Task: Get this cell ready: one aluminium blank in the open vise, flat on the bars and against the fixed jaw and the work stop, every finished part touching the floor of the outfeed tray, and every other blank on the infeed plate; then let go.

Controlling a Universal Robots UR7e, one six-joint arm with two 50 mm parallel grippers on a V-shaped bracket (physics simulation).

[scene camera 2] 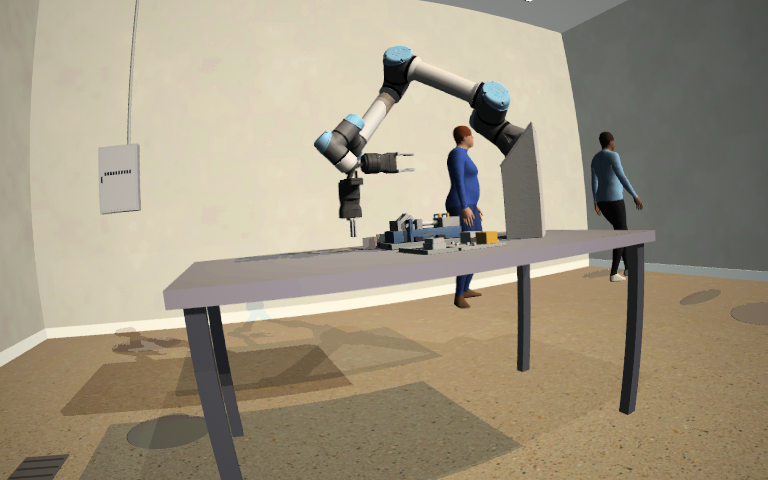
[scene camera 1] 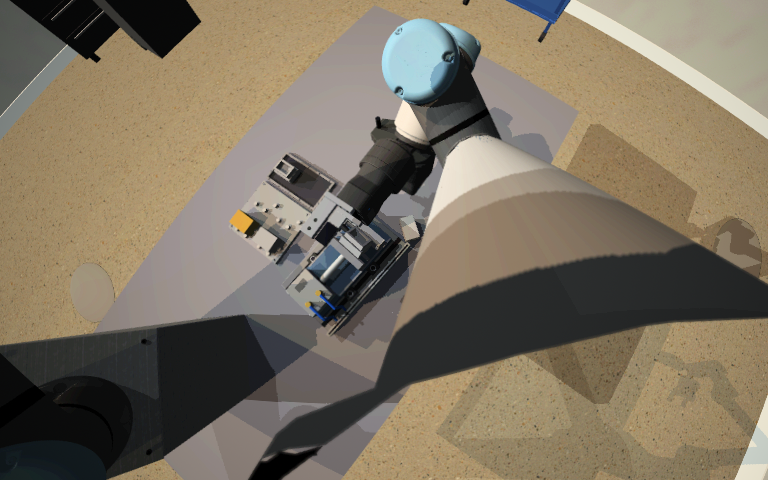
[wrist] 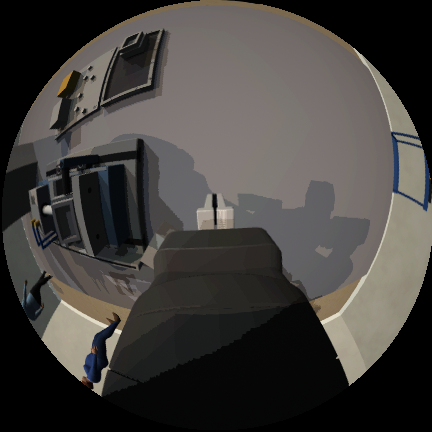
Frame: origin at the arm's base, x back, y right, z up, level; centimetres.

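Seen in the pictures: hand, tool point: [scene camera 2: 353, 231] [wrist: 214, 207]; arm's base, link origin: [scene camera 2: 519, 147] [scene camera 1: 67, 431].
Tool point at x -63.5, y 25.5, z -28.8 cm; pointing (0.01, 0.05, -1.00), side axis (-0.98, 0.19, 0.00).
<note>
Offsets run from my tool point to a thing's top centre. "spot": to the spot under its first point.
My downward gripper [scene camera 2: 353, 234] [wrist: 215, 197] is shut and empty, above the table beside the vise. The bracket's second gripper [scene camera 2: 406, 161] is sideways, fingers apart and empty. A pale block {dx +9.5, dy +5.5, dz -2.6 cm} [scene camera 1: 410, 228] [scene camera 2: 369, 242] [wrist: 156, 246] stands beside the vise {dx +25.1, dy -6.1, dz +3.0 cm} [scene camera 1: 303, 283] [scene camera 2: 447, 230] [wrist: 90, 212], partly hidden in the wrist view. A hollow grey part {dx +18.7, dy -4.4, dz +5.0 cm} [scene camera 1: 355, 237] [wrist: 65, 221] sits at the vise jaws; its seating is unclear. Another hollow part {dx +7.3, dy -33.8, dz -2.9 cm} [scene camera 1: 286, 168] [scene camera 2: 435, 243] [wrist: 132, 42] is in the outfeed tray [scene camera 1: 308, 183] [wrist: 131, 70]. A grey block {dx +27.6, dy -28.4, dz -2.6 cm} [scene camera 1: 267, 240] [wrist: 61, 114] stands on the infeed plate {dx +22.5, dy -32.0, dz -6.1 cm} [scene camera 1: 271, 195] [wrist: 97, 90].
An orange block {dx +26.0, dy -37.3, dz -2.6 cm} [scene camera 1: 241, 221] [scene camera 2: 486, 237] [wrist: 68, 84] stands beside the grey block on the infeed plate. Blue handles with yellow ends {spot: dx +34.6, dy -5.3, dz +2.6 cm} [scene camera 1: 323, 302] [wrist: 41, 236] are at the vise's end. The grey arm pedestal [scene camera 2: 523, 192] rises behind the fixtures. Two people stand beyond the table.
</note>
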